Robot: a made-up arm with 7 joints.
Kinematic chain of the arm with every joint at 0, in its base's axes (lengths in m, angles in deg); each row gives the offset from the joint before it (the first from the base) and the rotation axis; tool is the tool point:
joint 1: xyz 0 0 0 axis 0 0.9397 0.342
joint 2: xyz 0 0 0 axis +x
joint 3: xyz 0 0 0 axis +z
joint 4: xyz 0.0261 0 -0.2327 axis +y
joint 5: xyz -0.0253 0 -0.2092 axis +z
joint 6: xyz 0 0 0 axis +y
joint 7: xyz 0 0 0 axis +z
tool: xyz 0 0 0
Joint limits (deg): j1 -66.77..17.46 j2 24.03..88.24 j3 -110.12..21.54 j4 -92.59..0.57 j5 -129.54..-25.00 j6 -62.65..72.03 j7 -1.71..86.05
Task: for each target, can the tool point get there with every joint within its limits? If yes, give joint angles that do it. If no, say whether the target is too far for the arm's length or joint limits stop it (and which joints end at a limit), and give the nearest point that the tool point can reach.
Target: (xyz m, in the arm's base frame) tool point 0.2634 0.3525 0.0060
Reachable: yes | joints -54.07 81.89 -55.84 -30.20 -79.02 -47.17 29.41
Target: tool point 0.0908 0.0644 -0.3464
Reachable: yes | joints 5.04 45.31 -58.44 -83.66 -103.51 5.14 17.13
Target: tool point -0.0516 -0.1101 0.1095
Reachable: no: joint limits stop it (at a limit: joint 1, joint 2, joint 3, joint 4) | nearest point 0.0973 0.1796 0.2754 | short by 0.366 m
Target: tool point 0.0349 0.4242 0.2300
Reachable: no: too far | nearest point 0.1495 0.3609 0.1965 | short by 0.135 m
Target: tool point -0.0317 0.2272 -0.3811
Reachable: yes | joints 3.73 38.20 -93.28 -15.47 -61.65 -4.49 59.09
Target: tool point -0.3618 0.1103 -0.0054
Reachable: no: joint limits stop it (at a limit: joint 1, joint 2, joint 3, joint 4) | nearest point -0.1670 0.2286 -0.1935 | short by 0.296 m
